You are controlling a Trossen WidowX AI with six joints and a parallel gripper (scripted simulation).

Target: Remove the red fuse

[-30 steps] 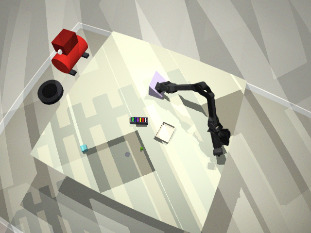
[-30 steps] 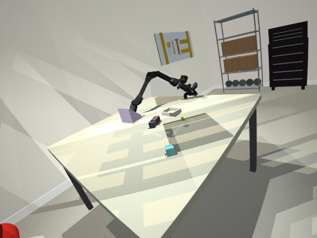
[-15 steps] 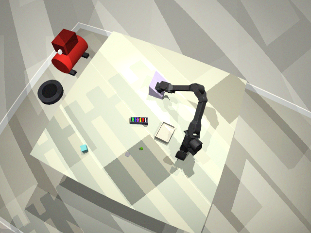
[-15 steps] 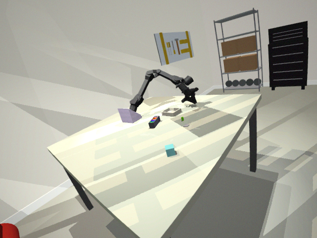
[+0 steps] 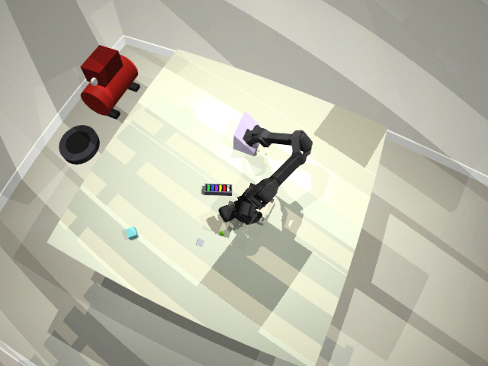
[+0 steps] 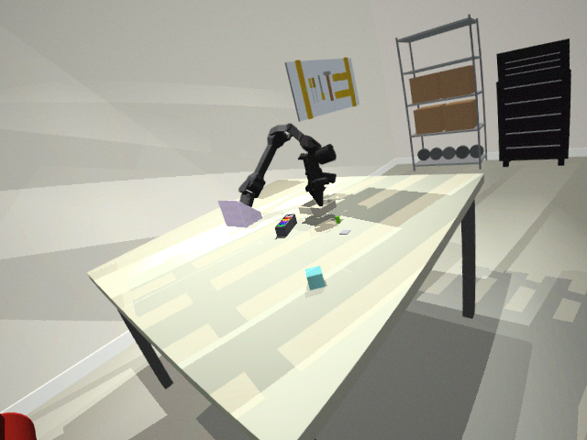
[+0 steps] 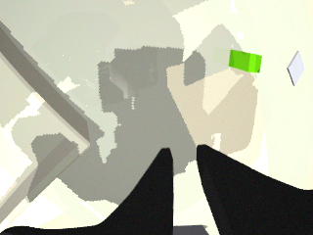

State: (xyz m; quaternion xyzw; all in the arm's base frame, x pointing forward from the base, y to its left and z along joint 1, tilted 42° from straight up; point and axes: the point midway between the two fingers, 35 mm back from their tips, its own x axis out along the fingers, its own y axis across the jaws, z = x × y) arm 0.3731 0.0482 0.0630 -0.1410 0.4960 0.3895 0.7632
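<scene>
Now: gripper tip 11 cm past the red fuse, 9 cm to the left of it and 3 cm above it. Also, from my gripper tip: white tray (9 cm to the left, 9 cm behind, 5 cm below); white fuse (12 cm behind, 7 cm to the right, 3 cm below); yellow fuse (11 cm to the right, 10 cm behind, 3 cm below).
</scene>
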